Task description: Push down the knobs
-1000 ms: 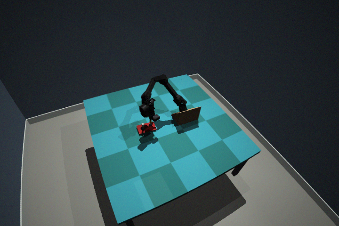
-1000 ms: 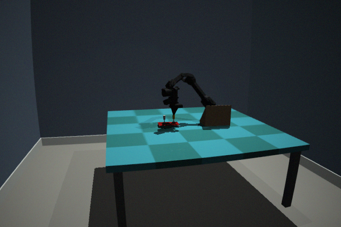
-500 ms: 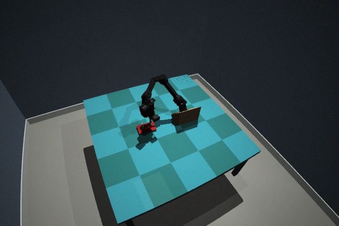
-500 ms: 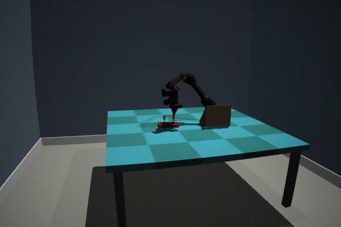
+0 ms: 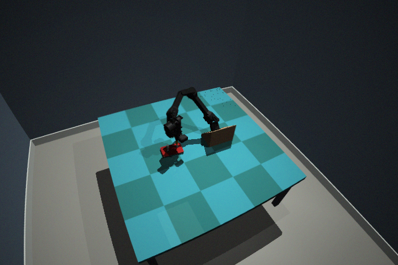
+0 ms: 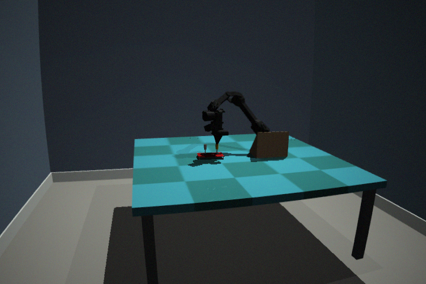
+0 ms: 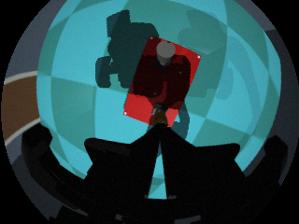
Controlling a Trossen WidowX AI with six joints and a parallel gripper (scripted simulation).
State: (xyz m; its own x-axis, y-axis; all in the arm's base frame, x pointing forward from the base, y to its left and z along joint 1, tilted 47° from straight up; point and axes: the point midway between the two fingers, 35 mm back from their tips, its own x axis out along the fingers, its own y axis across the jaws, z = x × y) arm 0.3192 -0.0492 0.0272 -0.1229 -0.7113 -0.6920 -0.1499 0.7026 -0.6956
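The potentiometer knob is 80 mm ahead of my gripper tip, 10 mm to the left of it and 10 mm below it.
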